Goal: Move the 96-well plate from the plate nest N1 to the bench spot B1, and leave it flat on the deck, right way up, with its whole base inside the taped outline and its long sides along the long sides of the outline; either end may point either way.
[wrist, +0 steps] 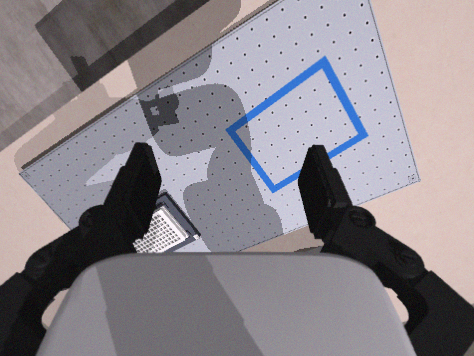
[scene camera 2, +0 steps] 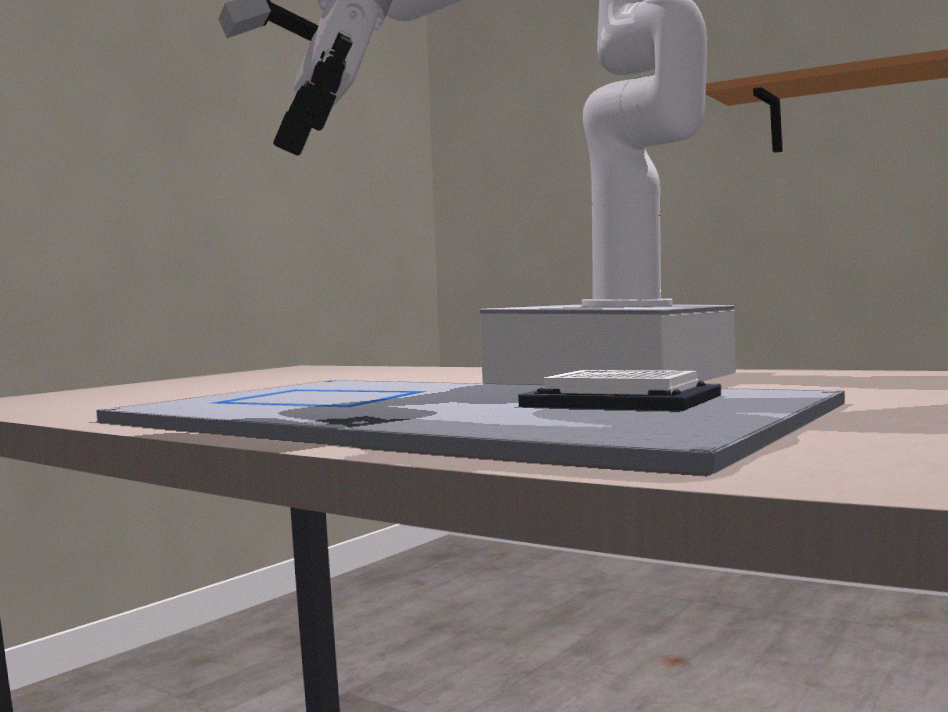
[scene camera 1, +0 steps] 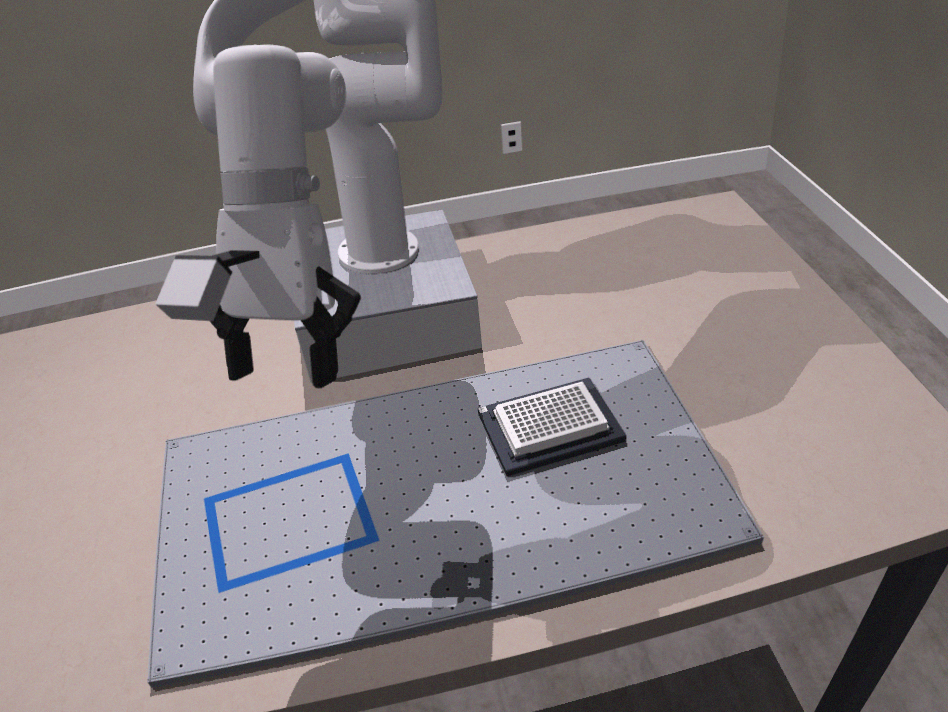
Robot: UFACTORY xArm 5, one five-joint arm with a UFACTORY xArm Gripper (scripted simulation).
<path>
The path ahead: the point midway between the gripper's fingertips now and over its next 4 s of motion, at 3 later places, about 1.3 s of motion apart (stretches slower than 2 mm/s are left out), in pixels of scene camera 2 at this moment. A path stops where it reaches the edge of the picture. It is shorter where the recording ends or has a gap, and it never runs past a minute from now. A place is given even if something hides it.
My gripper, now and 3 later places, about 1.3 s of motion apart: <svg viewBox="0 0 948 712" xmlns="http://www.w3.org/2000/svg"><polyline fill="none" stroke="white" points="296,137 433,96 545,172 619,294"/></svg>
</path>
